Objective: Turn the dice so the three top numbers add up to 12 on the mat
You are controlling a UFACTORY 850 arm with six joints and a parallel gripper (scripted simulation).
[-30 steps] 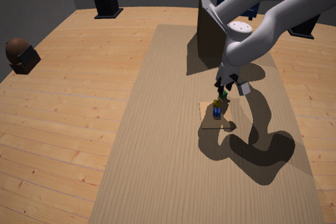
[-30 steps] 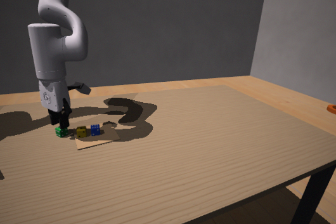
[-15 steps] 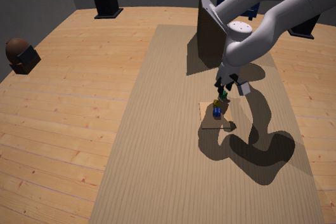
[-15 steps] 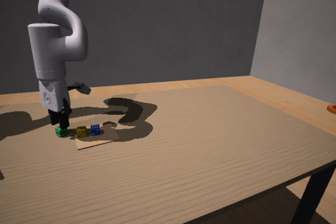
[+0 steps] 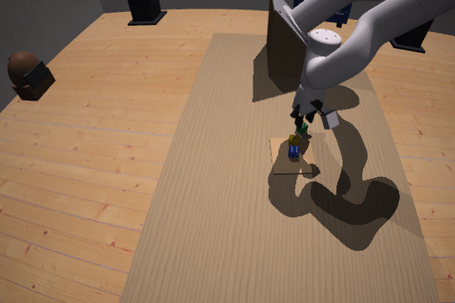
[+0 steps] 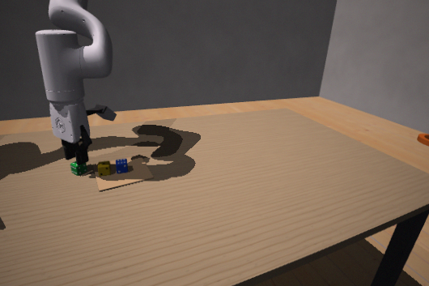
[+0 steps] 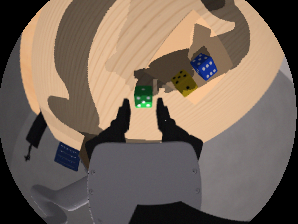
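The green die lies 40 mm below my hand. Round my hand: yellow die (70 mm ahead, 40 mm below, 30 mm to the right); then tan mat (110 mm ahead, 50 mm below, 30 mm to the right); then blue die (110 mm ahead, 40 mm below, 30 mm to the right).
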